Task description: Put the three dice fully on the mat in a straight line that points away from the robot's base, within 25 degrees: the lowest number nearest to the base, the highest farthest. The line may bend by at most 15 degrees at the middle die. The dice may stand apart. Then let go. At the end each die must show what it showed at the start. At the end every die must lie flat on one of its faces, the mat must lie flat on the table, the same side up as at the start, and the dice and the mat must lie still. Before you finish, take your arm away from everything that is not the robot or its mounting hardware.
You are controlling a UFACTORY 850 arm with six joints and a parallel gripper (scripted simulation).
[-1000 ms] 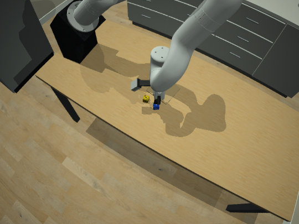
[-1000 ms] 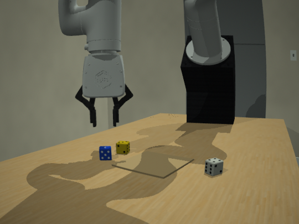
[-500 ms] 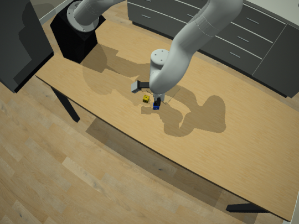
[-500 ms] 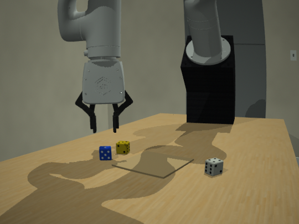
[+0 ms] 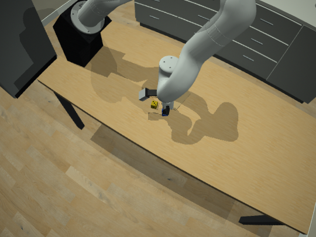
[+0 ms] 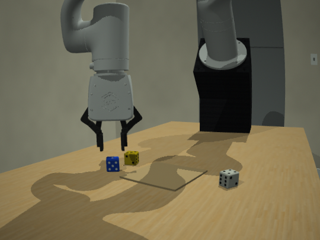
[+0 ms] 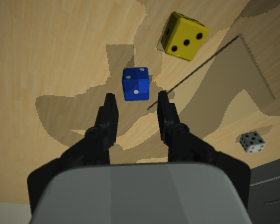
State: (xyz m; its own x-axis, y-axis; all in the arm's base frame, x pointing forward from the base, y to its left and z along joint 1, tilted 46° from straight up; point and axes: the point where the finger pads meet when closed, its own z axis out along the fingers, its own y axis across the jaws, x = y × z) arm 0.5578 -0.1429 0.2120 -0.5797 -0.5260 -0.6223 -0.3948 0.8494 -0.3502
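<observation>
The blue die lies 50 mm below my hand. From my hand the other things lie so: white die (270 mm to the left, 50 mm below); then tan mat (120 mm to the left, 70 mm below, 20 mm behind); then yellow die (70 mm behind, 50 mm below, 10 mm to the left).
</observation>
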